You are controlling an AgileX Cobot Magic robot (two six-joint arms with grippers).
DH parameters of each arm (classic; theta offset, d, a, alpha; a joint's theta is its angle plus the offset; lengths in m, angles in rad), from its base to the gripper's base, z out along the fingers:
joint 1: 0 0.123 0 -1.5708
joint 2: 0.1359 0 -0.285 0
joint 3: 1.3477 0 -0.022 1.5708
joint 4: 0 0.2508 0 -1.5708
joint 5: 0 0 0.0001 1.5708
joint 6: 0 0.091 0 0
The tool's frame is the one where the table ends.
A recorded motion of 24 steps. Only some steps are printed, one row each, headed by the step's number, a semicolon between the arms.
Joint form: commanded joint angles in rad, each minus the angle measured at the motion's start. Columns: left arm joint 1, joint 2, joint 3, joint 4, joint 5, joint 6; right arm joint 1, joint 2, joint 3, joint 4, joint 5, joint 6.
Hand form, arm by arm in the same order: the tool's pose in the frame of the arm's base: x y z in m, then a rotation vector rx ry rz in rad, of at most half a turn. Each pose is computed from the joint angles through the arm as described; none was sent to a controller.
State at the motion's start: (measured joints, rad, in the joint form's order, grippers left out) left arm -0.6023 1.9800 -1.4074 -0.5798 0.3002 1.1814; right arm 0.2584 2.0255 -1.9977 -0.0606 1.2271 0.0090
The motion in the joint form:
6: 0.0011 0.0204 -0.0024 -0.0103 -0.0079 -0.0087; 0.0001 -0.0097 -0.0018 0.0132 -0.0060 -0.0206
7: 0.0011 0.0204 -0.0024 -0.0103 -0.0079 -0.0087; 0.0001 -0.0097 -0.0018 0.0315 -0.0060 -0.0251
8: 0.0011 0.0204 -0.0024 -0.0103 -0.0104 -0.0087; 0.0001 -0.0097 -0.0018 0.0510 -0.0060 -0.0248
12: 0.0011 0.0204 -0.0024 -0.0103 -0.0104 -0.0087; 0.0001 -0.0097 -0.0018 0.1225 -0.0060 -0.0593
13: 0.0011 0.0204 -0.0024 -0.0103 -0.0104 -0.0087; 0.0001 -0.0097 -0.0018 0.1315 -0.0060 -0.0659
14: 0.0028 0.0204 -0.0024 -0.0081 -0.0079 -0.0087; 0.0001 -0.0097 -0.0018 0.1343 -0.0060 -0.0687
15: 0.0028 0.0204 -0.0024 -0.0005 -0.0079 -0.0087; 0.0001 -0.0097 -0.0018 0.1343 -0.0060 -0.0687
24: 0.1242 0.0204 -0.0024 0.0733 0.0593 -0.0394; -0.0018 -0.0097 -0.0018 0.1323 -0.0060 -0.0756
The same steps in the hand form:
6: 0.3618 -0.2659 0.2007 1.3766 1.8606 -0.1860; 0.4284 0.1091 0.3179 -0.3751 2.6924 0.0067
7: 0.3618 -0.2659 0.2007 1.3766 1.8606 -0.1860; 0.4280 0.1106 0.3179 -0.3779 2.6941 0.0304
8: 0.3620 -0.2659 0.2009 1.3747 1.8594 -0.1845; 0.4276 0.1122 0.3179 -0.3740 2.6965 0.0572
12: 0.3620 -0.2659 0.2009 1.3747 1.8594 -0.1845; 0.4260 0.1181 0.3180 -0.4074 2.6955 0.1455
13: 0.3620 -0.2659 0.2009 1.3747 1.8594 -0.1845; 0.4258 0.1189 0.3181 -0.4146 2.6945 0.1560
14: 0.3623 -0.2653 0.2007 1.3769 1.8606 -0.1835; 0.4258 0.1191 0.3181 -0.4178 2.6940 0.1590
15: 0.3623 -0.2651 0.2006 1.3836 1.8569 -0.1776; 0.4258 0.1191 0.3181 -0.4178 2.6940 0.1590
24: 0.3871 -0.2181 0.1962 1.3520 1.9578 -0.1171; 0.4260 0.1181 0.3181 -0.4249 2.6924 0.1537

